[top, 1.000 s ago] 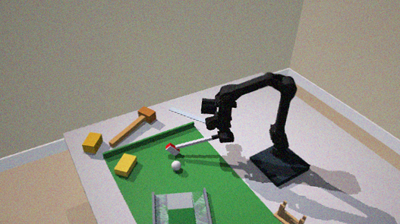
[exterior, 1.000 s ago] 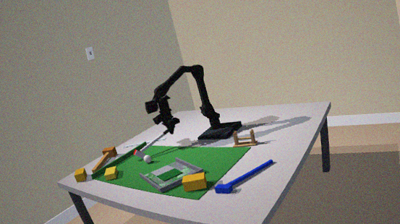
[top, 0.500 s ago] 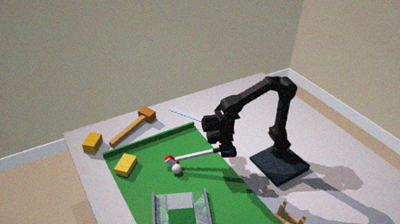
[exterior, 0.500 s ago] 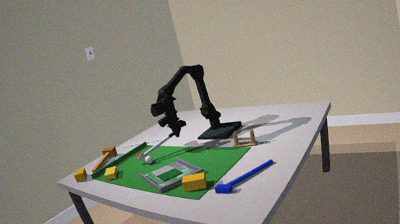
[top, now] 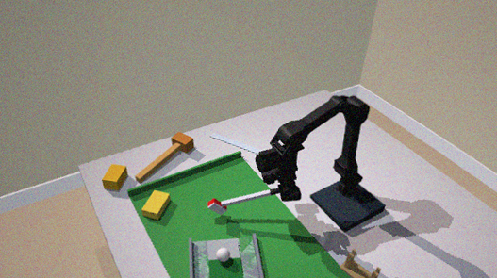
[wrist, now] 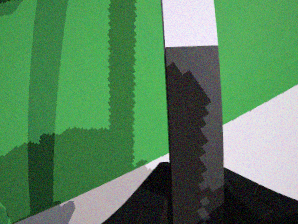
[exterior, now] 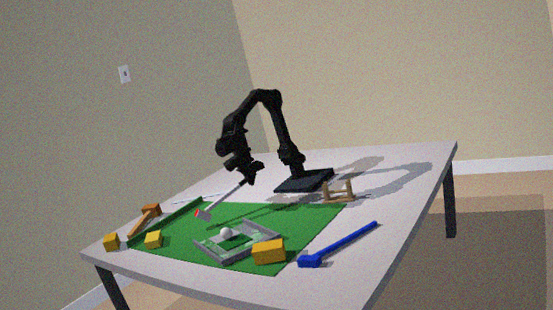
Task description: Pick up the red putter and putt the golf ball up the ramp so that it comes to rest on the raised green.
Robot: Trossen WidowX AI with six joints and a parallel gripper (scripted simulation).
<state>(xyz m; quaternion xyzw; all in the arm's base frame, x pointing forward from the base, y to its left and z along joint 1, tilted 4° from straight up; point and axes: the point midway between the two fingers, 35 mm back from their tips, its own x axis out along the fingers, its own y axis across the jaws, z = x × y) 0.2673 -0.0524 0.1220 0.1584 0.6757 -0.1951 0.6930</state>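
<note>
Now: the red putter 100 mm ahead of my gripper tip, 60 mm to the right of it and 10 mm below it. Round my gripper tip: small wooden rack: 340 mm to the left, 60 mm below, 40 mm behind; then white golf ball: 280 mm ahead, 70 mm below, 40 mm to the left; then green mat: 200 mm ahead, 90 mm below, 10 mm to the right.
</note>
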